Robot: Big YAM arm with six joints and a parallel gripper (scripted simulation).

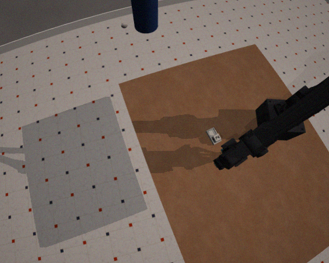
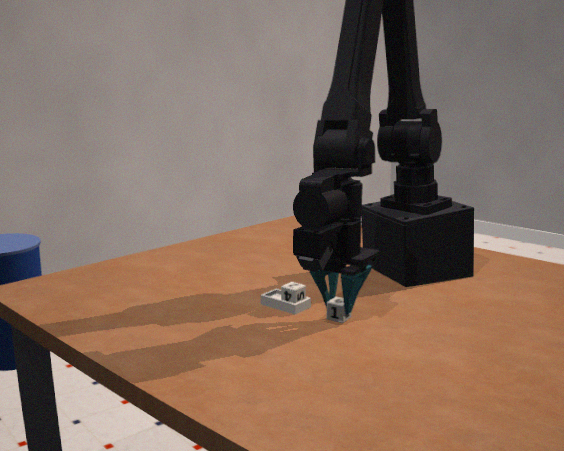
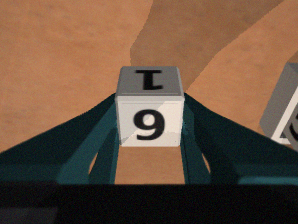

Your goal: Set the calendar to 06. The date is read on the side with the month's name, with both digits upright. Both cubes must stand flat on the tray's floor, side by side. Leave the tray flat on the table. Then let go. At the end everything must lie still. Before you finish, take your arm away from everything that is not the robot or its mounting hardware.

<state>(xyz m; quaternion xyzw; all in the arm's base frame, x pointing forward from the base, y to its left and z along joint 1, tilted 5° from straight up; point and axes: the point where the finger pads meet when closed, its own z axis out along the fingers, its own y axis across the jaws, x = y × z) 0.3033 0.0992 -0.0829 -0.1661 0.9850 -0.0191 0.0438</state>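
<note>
Now: hand 10 mm above the white digit cube. Also, from my hand: white tray (100 mm to the right, 20 mm below, 20 mm ahead).
</note>
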